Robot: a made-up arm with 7 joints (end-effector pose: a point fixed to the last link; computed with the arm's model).
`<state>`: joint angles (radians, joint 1 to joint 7).
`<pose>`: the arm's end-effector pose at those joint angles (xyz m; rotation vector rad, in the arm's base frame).
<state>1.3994 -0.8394 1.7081 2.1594 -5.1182 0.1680 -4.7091</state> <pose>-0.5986 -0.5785 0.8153 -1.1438 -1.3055 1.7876</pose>
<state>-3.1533 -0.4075 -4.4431 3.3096 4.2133 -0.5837 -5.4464</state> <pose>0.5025 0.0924 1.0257 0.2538 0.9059 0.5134</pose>
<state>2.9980 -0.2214 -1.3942 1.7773 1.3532 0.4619 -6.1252</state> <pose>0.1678 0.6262 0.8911 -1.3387 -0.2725 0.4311</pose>
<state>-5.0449 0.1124 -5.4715 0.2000 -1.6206 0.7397 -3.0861</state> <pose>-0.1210 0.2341 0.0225 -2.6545 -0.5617 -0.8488</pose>
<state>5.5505 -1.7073 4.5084 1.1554 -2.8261 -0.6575 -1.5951</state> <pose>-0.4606 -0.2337 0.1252 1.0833 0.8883 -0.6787</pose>
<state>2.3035 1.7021 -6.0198 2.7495 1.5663 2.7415 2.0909</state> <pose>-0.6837 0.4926 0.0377 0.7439 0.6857 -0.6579</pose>
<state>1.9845 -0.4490 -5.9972 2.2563 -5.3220 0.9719 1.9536</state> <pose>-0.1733 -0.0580 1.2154 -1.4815 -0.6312 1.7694</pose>
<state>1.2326 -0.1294 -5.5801 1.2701 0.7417 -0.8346 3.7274</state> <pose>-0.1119 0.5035 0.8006 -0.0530 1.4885 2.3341</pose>
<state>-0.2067 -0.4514 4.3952 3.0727 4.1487 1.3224 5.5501</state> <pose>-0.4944 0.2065 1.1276 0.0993 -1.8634 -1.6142</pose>
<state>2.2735 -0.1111 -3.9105 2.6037 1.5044 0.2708 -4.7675</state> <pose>-0.0134 -0.3578 1.2220 0.2157 0.7800 -1.6123</pose>
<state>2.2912 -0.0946 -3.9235 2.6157 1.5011 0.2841 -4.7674</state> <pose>-0.0189 -0.3378 1.2303 0.1918 0.7636 -1.6115</pose>
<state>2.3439 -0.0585 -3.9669 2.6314 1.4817 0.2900 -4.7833</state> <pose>-0.0370 -0.2982 1.2437 0.1607 0.7263 -1.6434</pose>
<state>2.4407 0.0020 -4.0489 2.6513 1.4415 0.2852 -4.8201</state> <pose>-0.0779 -0.2392 1.2581 0.1335 0.6602 -1.7156</pose>
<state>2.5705 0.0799 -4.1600 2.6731 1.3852 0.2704 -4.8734</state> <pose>-0.1452 -0.1782 1.2644 0.1330 0.5747 -1.8146</pose>
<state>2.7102 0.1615 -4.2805 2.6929 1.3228 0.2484 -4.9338</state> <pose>-0.2286 -0.1360 1.2569 0.1715 0.4936 -1.9186</pose>
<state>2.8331 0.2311 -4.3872 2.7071 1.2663 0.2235 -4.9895</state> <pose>-0.3058 -0.1203 1.2395 0.2356 0.4395 -2.0073</pose>
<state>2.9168 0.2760 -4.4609 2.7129 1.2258 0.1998 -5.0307</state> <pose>-0.3571 -0.1224 1.2225 0.2962 0.4167 -2.0697</pose>
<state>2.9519 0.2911 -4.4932 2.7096 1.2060 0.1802 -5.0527</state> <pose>-0.3758 -0.1288 1.2141 0.3316 0.4144 -2.1039</pose>
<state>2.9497 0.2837 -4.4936 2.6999 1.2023 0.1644 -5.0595</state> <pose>-0.3702 -0.1339 1.2142 0.3433 0.4212 -2.1178</pose>
